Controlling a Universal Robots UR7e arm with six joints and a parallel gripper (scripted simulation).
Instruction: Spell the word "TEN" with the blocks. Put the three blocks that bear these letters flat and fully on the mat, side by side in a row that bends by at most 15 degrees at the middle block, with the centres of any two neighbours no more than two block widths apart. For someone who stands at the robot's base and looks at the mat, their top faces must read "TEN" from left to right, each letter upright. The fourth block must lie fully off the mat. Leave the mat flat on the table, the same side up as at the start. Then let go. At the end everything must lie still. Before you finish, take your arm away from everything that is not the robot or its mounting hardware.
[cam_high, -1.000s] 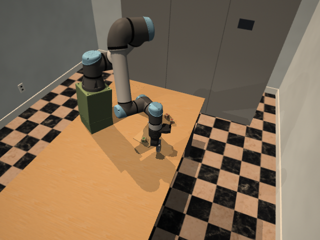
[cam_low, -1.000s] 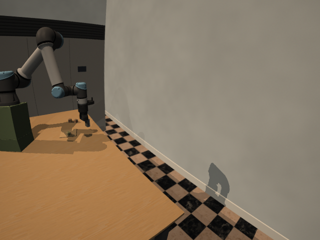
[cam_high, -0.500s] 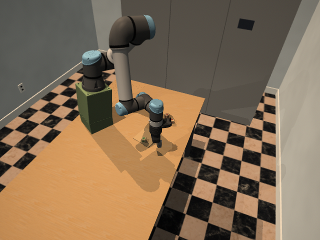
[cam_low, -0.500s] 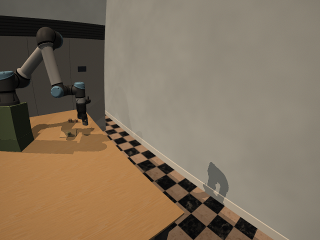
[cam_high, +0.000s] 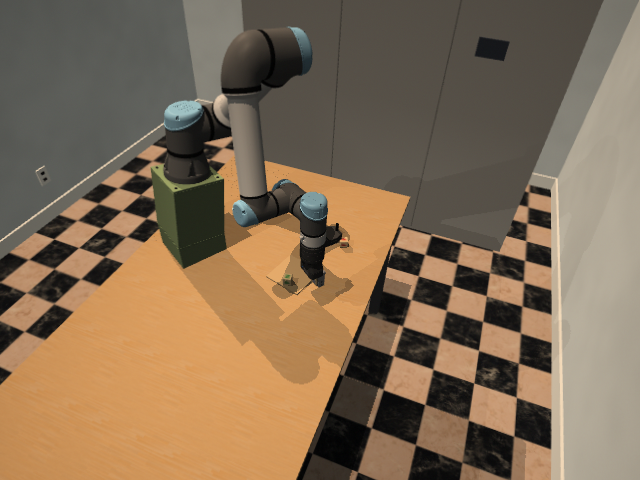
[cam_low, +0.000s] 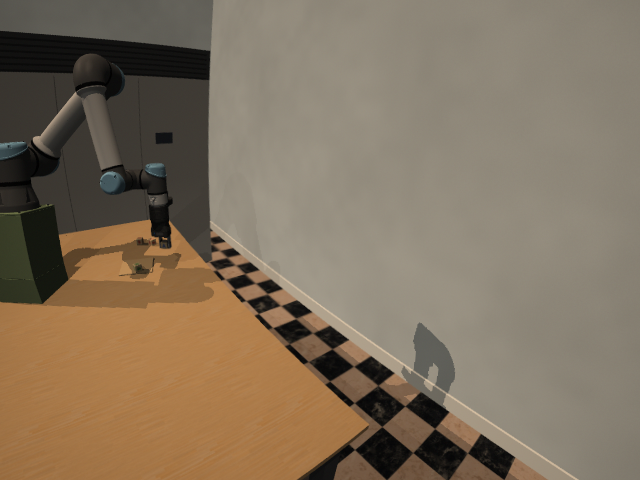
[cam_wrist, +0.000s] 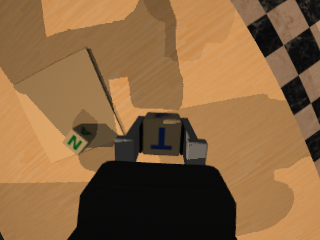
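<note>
Now: hand 11 cm past the mat, 11 cm to the right of it and 11 cm above it.
</note>
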